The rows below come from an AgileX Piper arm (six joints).
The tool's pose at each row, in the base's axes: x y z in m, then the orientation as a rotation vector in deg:
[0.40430, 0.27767, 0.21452, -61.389, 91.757, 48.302]
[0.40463, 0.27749, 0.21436, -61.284, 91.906, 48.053]
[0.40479, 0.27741, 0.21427, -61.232, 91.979, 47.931]
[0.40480, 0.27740, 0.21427, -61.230, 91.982, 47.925]
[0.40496, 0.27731, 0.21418, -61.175, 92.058, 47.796]
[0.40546, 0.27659, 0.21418, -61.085, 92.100, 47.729]
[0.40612, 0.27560, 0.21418, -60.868, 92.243, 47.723]
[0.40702, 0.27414, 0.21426, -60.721, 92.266, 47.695]
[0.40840, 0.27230, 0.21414, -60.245, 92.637, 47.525]
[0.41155, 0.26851, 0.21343, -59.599, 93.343, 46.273]
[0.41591, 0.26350, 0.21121, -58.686, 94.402, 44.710]
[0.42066, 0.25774, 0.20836, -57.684, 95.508, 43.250]
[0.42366, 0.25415, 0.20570, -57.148, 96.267, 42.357]
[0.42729, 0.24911, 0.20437, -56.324, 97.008, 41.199]
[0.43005, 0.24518, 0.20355, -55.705, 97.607, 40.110]
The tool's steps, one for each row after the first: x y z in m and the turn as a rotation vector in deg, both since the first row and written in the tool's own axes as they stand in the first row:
[0.00016, -0.00038, 0.00000, 0.234, 0.104, 0.000]
[0.00025, -0.00056, 0.00000, 0.348, 0.155, 0.001]
[0.00025, -0.00057, 0.00000, 0.354, 0.157, 0.000]
[0.00034, -0.00075, 0.00000, 0.475, 0.210, 0.000]
[0.00045, -0.00148, -0.00048, 0.573, 0.208, 0.028]
[0.00061, -0.00246, -0.00114, 0.707, 0.205, 0.195]
[0.00078, -0.00383, -0.00216, 0.809, 0.152, 0.257]
[0.00118, -0.00579, -0.00330, 1.211, 0.220, 0.577]
[0.00240, -0.01012, -0.00542, 2.444, 0.663, 0.613]
[0.00523, -0.01606, -0.00782, 4.045, 1.312, 0.809]
[0.00881, -0.02265, -0.01059, 5.622, 1.948, 1.129]
[0.01188, -0.02682, -0.01206, 6.541, 2.447, 1.341]
[0.01395, -0.03207, -0.01498, 7.793, 2.853, 1.543]
[0.01536, -0.03609, -0.01733, 8.877, 3.246, 1.614]

